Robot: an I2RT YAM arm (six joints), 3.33 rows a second.
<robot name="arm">
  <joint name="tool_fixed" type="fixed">
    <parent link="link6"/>
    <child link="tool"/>
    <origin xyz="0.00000 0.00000 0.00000" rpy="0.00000 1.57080 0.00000"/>
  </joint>
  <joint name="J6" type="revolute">
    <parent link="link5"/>
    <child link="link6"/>
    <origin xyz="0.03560 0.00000 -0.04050" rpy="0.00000 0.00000 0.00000"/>
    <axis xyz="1 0 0"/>
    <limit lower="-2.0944" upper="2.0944"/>
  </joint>
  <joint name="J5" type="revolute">
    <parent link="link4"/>
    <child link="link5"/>
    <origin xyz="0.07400 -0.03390 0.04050" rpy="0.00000 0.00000 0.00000"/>
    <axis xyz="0 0 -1"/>
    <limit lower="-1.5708" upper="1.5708"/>
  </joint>
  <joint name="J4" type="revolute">
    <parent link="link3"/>
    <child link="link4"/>
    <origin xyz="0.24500 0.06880 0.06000" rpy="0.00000 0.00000 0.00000"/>
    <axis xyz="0 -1 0"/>
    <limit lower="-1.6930" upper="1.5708"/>
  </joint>
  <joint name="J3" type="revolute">
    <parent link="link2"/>
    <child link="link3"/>
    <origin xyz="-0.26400 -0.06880 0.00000" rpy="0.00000 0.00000 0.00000"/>
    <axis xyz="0 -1 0"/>
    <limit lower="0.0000" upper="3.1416"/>
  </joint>
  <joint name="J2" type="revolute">
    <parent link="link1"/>
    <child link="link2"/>
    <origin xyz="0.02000 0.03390 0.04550" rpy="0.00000 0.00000 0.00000"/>
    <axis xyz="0 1 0"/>
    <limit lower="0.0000" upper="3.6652"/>
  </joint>
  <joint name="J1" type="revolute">
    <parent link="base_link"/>
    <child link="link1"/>
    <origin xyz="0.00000 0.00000 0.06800" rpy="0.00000 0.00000 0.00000"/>
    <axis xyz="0 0 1"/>
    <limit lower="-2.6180" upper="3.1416"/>
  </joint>
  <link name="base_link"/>
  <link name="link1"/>
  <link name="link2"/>
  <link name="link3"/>
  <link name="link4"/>
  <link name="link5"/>
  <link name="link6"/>
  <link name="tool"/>
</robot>
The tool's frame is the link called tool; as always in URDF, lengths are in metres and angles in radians.
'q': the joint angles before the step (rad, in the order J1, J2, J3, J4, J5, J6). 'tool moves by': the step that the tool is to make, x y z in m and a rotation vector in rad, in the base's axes. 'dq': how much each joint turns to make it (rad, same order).
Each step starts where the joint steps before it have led.
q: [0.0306, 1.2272, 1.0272, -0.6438, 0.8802, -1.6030]
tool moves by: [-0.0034, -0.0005, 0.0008, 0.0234, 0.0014, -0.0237]
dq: [-0.0020, -0.0016, 0.0122, -0.0528, -0.0037, 0.0497]
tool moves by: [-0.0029, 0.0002, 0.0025, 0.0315, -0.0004, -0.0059]
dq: [-0.0009, -0.0037, 0.0157, -0.0459, -0.0214, 0.0364]
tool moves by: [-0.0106, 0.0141, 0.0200, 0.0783, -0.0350, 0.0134]
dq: [0.0589, -0.0188, 0.0830, -0.1533, -0.0344, 0.1223]
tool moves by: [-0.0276, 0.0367, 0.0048, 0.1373, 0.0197, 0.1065]
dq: [0.1796, -0.0477, 0.0251, -0.2012, -0.0810, 0.1888]
